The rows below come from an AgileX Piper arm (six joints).
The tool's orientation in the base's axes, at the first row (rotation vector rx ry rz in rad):
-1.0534, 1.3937, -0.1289
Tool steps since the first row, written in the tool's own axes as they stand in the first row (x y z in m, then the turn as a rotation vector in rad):
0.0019, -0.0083, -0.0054, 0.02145, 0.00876, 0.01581
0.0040, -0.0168, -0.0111, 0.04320, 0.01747, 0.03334
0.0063, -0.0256, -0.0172, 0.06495, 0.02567, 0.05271
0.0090, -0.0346, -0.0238, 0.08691, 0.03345, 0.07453
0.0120, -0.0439, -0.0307, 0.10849, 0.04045, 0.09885
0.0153, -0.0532, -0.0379, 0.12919, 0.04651, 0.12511
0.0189, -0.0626, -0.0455, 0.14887, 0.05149, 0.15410
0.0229, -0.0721, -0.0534, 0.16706, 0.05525, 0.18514
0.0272, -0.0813, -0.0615, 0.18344, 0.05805, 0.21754
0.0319, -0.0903, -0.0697, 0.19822, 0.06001, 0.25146
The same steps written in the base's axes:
0.0000, -0.0087, 0.0050, 0.01418, -0.00044, -0.02420
0.0000, -0.0179, 0.0101, 0.02989, -0.00019, -0.04888
-0.0002, -0.0275, 0.0153, 0.04739, 0.00072, -0.07355
-0.0006, -0.0378, 0.0204, 0.06720, 0.00255, -0.09851
-0.0011, -0.0486, 0.0256, 0.08938, 0.00548, -0.12312
-0.0017, -0.0597, 0.0305, 0.11343, 0.00945, -0.14680
-0.0025, -0.0713, 0.0354, 0.14003, 0.01488, -0.16950
-0.0034, -0.0834, 0.0402, 0.16858, 0.02164, -0.19066
-0.0046, -0.0955, 0.0445, 0.19829, 0.02973, -0.21009
-0.0059, -0.1079, 0.0485, 0.22929, 0.03914, -0.22807

